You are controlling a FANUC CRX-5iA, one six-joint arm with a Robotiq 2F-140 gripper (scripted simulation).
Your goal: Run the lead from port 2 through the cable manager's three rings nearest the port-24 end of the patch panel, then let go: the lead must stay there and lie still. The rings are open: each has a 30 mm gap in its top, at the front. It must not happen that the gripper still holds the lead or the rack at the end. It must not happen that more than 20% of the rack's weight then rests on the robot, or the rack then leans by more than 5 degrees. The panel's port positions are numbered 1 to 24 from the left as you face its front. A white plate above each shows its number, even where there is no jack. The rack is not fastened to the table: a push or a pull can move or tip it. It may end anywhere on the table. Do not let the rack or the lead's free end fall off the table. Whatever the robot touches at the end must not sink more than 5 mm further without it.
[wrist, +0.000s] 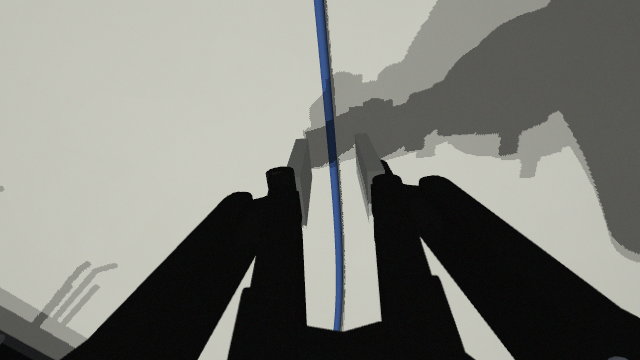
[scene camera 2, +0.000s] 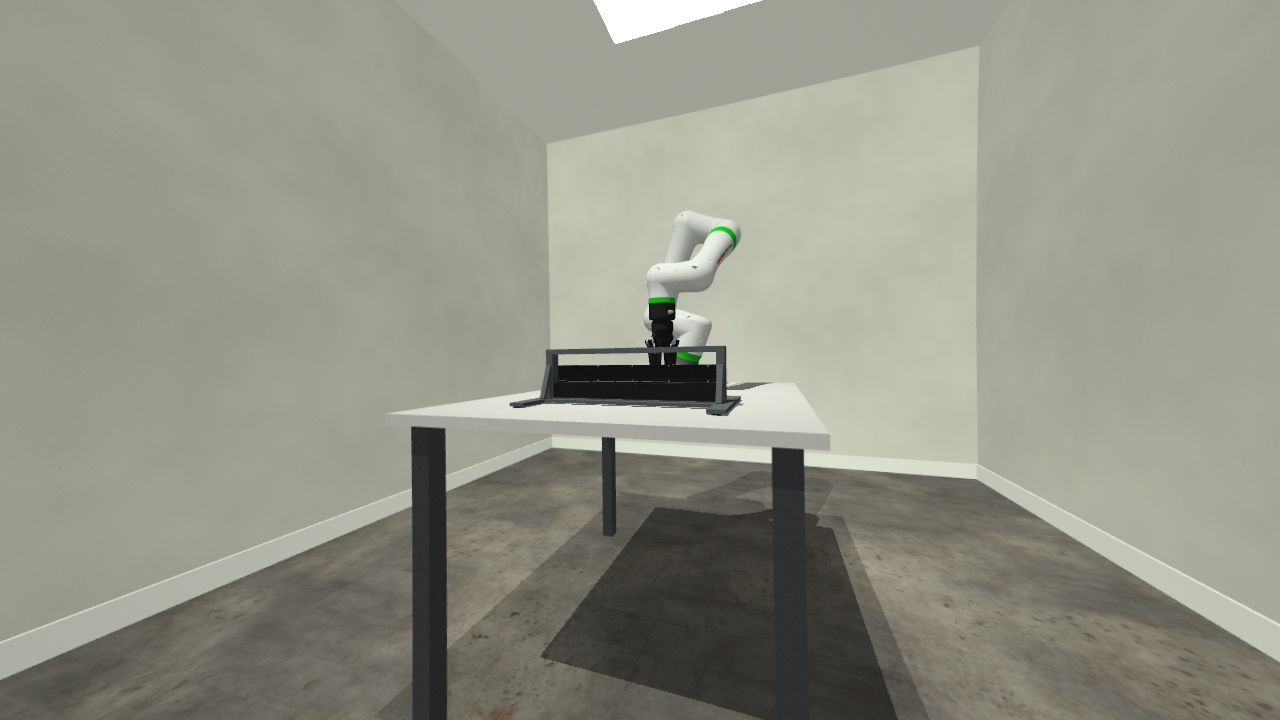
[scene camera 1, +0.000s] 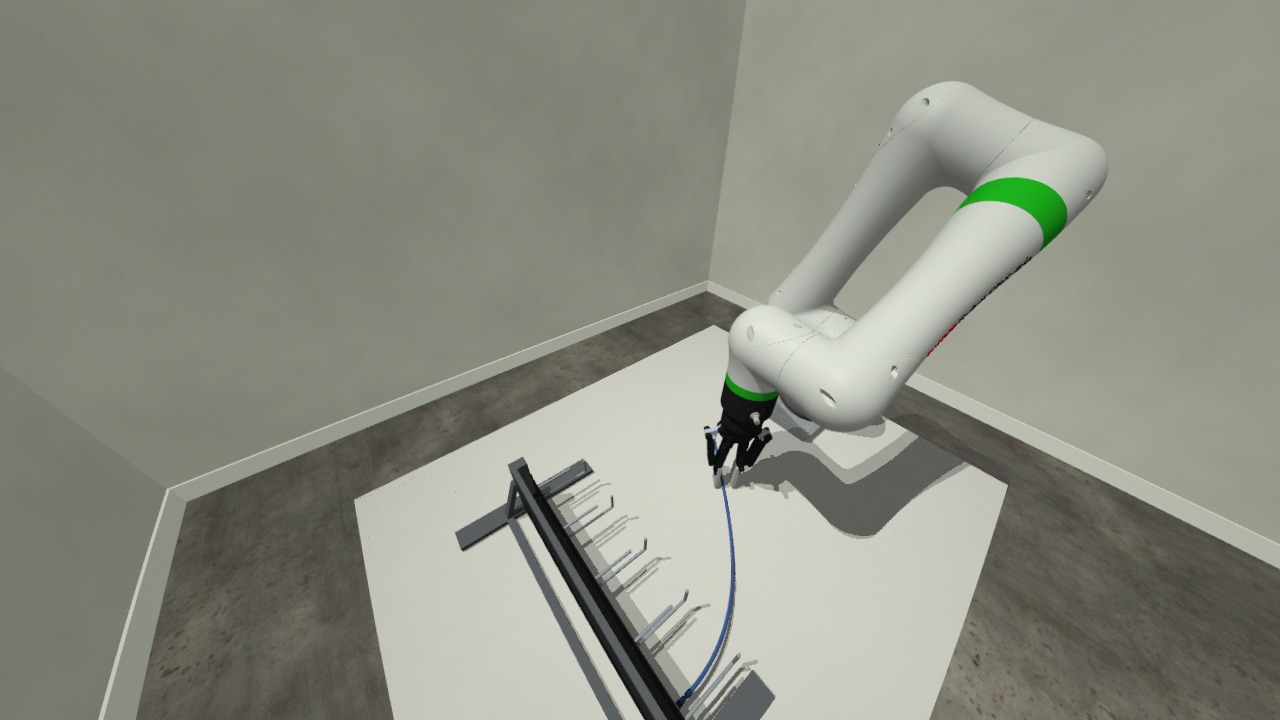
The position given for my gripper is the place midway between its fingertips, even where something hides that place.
In view: my gripper (scene camera 1: 723, 481) and a rack (scene camera 2: 674, 385).
My gripper is seen too in the wrist view (wrist: 332, 155).
